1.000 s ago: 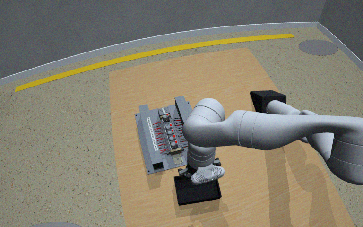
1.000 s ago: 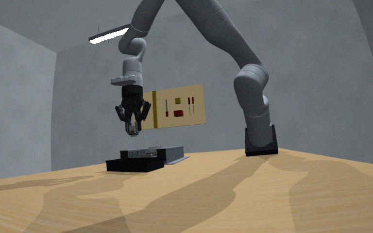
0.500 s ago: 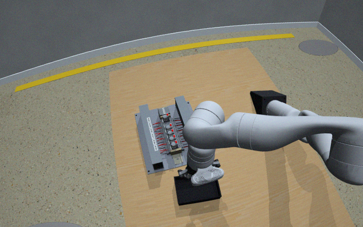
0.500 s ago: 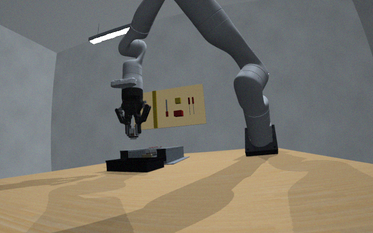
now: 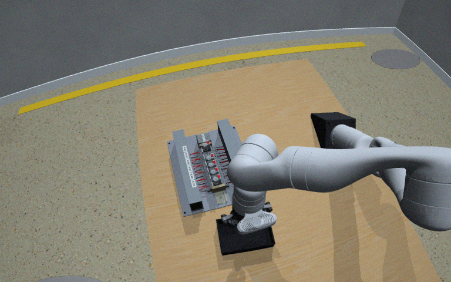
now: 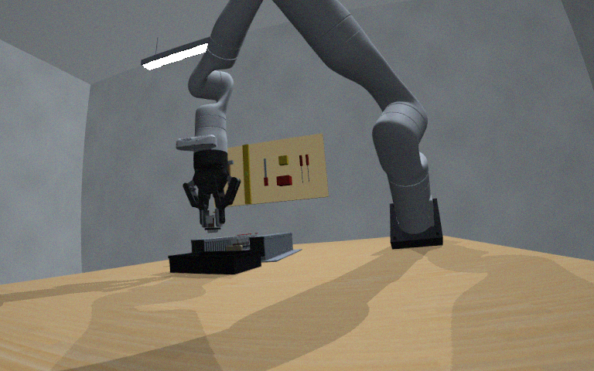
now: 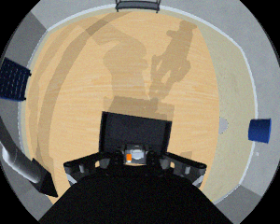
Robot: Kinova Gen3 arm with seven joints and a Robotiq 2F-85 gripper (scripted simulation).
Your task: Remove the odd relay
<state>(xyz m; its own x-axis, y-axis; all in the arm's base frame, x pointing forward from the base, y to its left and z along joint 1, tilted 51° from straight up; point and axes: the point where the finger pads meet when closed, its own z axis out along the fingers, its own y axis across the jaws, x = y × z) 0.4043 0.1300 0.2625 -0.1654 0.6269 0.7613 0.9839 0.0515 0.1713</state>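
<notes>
The black parts tray lies 90 mm below my hand.
</notes>
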